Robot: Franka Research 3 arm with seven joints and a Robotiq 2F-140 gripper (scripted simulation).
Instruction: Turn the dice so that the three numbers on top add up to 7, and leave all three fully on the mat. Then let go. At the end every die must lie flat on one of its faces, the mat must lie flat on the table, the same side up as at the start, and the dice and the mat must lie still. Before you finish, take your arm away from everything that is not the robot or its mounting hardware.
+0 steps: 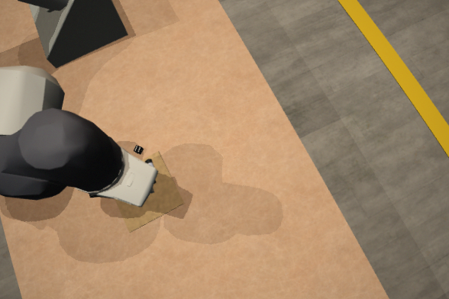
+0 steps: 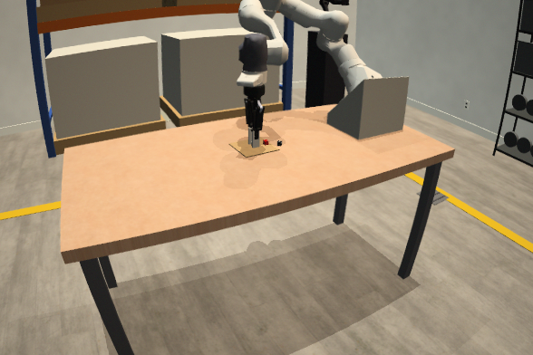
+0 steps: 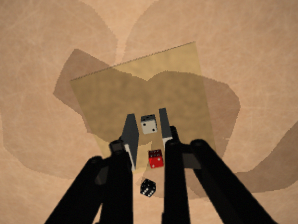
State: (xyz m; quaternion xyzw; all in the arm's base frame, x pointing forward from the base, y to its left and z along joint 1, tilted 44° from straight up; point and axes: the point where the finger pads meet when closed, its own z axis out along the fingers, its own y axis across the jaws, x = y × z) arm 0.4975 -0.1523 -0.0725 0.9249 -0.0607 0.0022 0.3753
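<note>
My hand is 30 mm above the white die. Round my hand: black die: 90 mm behind, 30 mm to the left, 30 mm below; red die: 50 mm behind, 10 mm to the left, 30 mm below; tan mat: 40 mm below.
</note>
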